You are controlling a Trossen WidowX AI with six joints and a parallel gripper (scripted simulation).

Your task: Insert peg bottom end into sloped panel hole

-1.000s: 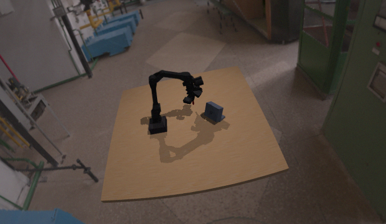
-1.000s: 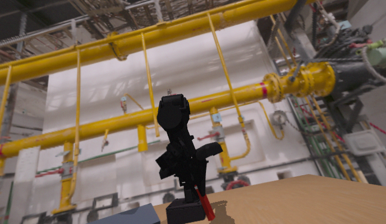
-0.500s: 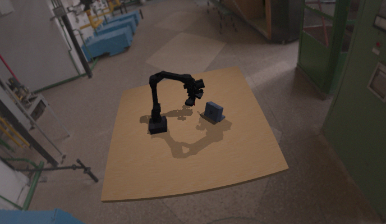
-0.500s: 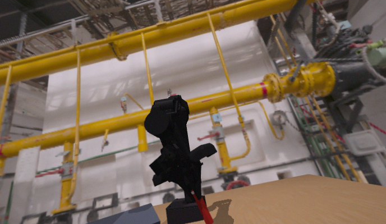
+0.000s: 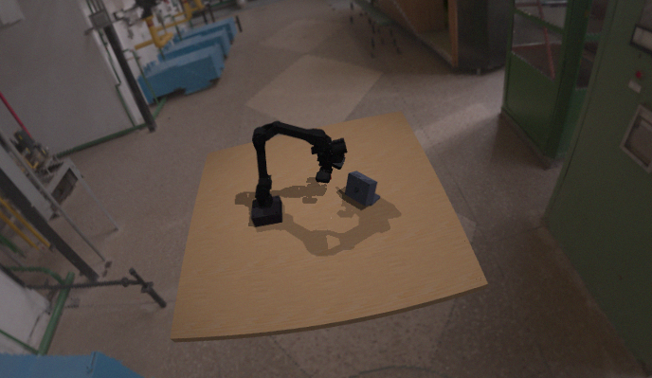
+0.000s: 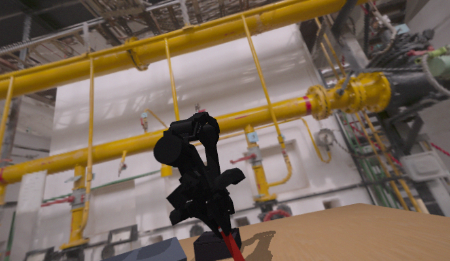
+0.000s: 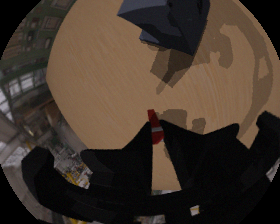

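My gripper tip is now right at the red peg. Also, from my gripper tip: grey-blue sloped panel: 140 mm ahead, 100 mm to the right, 30 mm below.
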